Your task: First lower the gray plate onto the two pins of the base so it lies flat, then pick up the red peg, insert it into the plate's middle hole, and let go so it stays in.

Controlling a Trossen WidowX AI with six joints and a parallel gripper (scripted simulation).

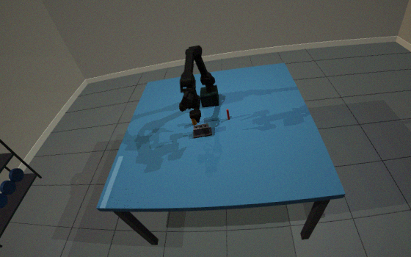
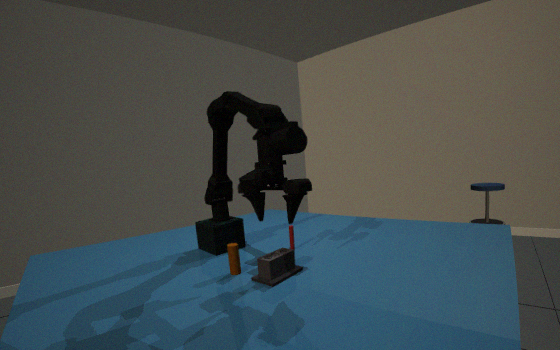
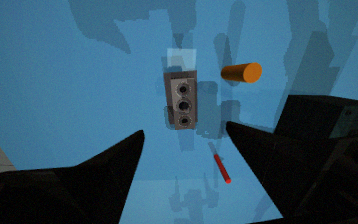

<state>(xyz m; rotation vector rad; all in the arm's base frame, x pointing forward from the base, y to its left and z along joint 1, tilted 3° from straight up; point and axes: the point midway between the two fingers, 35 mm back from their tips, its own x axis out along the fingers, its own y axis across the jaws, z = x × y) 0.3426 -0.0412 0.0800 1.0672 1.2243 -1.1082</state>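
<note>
Now: the red peg 170 mm to the left of my gripper tip, 120 mm behind it and 100 mm below it. From my gripper tip the other things lie so: dark flat base (130 mm below, 10 mm behind); then gray plate (90 mm below, 10 mm behind); then orange cylinder (100 mm below, 100 mm behind, 60 mm to the right).
</note>
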